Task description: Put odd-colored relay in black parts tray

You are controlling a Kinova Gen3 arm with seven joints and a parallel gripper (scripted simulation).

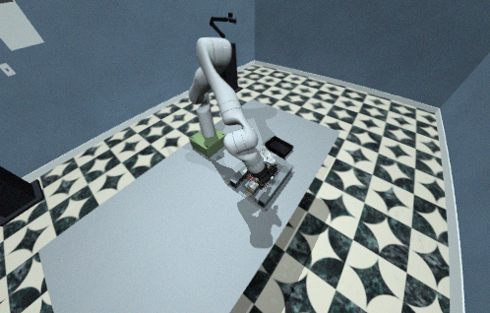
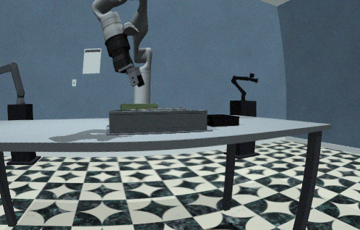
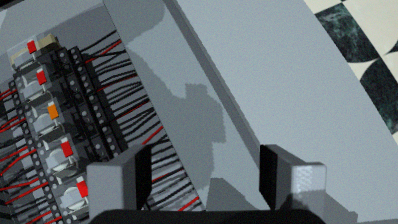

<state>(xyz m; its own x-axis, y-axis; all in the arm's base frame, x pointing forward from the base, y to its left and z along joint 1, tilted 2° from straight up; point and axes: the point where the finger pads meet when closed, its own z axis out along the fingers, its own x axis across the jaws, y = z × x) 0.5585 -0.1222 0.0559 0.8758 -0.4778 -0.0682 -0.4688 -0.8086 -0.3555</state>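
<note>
My gripper is now 80 mm past the K54 relay, 100 mm to the right of it and 110 mm above it. Round my hand: K52 relay: 80 mm behind, 160 mm to the left, 110 mm below; relay panel: 80 mm behind, 60 mm to the left, 120 mm below; K53 relay: 80 mm behind, 130 mm to the left, 110 mm below.
</note>
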